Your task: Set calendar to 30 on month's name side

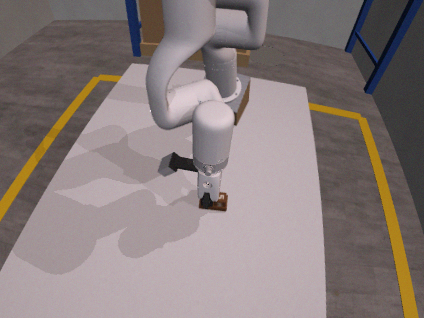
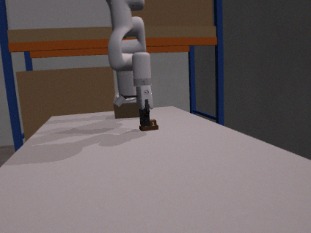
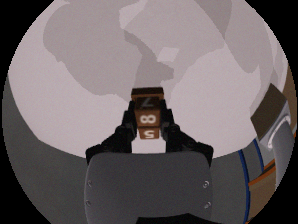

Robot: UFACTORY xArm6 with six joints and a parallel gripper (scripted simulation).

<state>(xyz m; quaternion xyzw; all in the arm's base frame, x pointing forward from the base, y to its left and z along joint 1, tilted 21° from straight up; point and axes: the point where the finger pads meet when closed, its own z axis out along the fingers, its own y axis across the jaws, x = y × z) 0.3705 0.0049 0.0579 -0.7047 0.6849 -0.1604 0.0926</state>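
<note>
The brown calendar tray lies 2 cm to the left of my hand and 3 cm below it. The rest, counted from my hand: brown digit cube: 3 cm to the left, 2 cm below.
</note>
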